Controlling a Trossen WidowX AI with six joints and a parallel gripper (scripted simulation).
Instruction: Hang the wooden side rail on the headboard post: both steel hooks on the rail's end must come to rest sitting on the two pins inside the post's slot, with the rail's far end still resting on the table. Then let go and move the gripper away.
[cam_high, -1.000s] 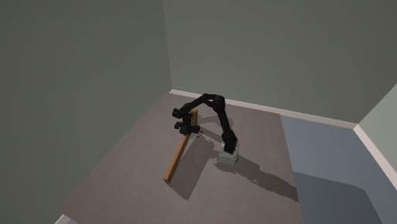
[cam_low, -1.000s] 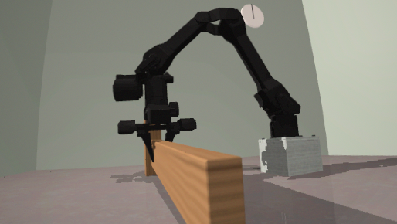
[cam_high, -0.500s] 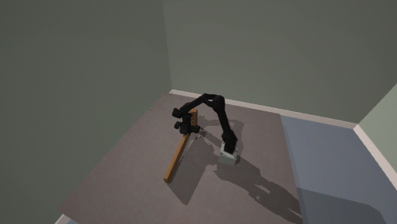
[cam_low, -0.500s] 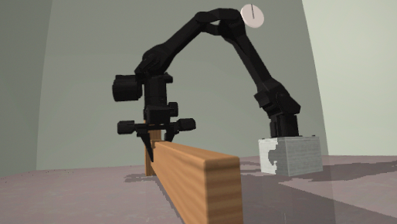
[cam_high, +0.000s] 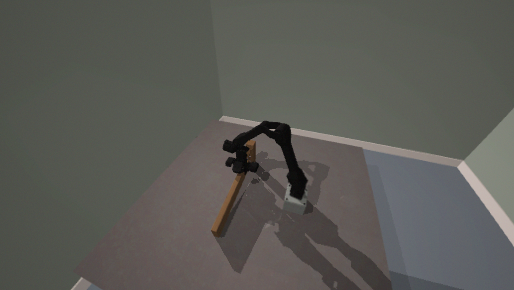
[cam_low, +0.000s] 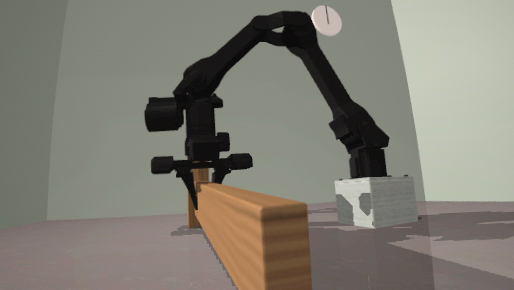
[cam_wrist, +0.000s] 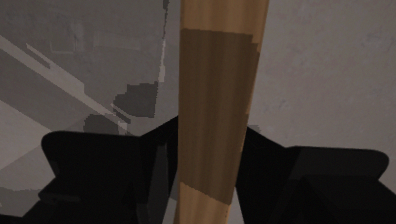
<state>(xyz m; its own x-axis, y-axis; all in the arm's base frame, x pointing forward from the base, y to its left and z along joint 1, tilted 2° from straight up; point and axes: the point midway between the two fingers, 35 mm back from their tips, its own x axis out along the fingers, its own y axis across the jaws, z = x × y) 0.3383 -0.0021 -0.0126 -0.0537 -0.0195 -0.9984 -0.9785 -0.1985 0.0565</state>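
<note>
The headboard post lies 3 cm ahead of my gripper tip, 15 cm to the right of it and 4 cm above it.
</note>
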